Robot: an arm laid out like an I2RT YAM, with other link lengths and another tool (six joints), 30 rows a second.
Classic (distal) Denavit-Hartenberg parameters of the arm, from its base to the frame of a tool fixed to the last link. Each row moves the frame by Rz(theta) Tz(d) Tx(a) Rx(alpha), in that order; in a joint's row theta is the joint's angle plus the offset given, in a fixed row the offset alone. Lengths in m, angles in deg.
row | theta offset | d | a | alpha
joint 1 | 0 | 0.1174 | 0.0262 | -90
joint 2 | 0 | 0 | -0.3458 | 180
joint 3 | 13.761 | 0 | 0.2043 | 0
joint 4 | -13.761 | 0.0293 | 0.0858 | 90
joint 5 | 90 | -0.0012 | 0 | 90
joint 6 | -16.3 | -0.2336 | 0.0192 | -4.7
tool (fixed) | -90 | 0.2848 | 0 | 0
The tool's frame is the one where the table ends.
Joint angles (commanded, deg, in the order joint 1, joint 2, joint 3, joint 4, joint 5, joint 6), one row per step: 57.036, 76.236, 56.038, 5.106, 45.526, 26.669; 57.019, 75.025, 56.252, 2.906, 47.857, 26.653; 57.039, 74.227, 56.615, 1.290, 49.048, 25.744; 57.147, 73.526, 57.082, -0.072, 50.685, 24.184; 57.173, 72.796, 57.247, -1.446, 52.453, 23.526; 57.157, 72.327, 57.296, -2.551, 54.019, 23.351; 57.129, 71.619, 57.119, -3.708, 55.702, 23.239; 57.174, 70.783, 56.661, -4.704, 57.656, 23.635; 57.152, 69.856, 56.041, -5.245, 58.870, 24.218; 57.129, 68.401, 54.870, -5.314, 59.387, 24.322; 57.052, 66.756, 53.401, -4.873, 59.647, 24.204
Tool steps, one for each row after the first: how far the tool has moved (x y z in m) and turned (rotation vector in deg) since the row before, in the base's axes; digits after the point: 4 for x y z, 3 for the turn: -0.0041, -0.0082, 0.0024, -1.004, -0.103, -2.261; -0.0027, -0.0053, 0.0027, -1.447, -0.145, -0.957; -0.0025, -0.0050, 0.0036, -1.940, -0.445, -1.178; -0.0028, -0.0055, 0.0018, -1.324, -0.218, -1.549; -0.0020, -0.0042, 0.0005, -0.918, -0.081, -1.480; -0.0028, -0.0054, 0.0001, -0.917, -0.097, -1.610; -0.0035, -0.0059, -0.0008, -0.466, -0.192, -1.877; -0.0033, -0.0055, -0.0010, 0.164, -0.229, -1.270; -0.0044, -0.0072, -0.0017, 0.192, -0.264, -0.529; -0.0046, -0.0077, -0.0021, 0.357, -0.397, -0.304
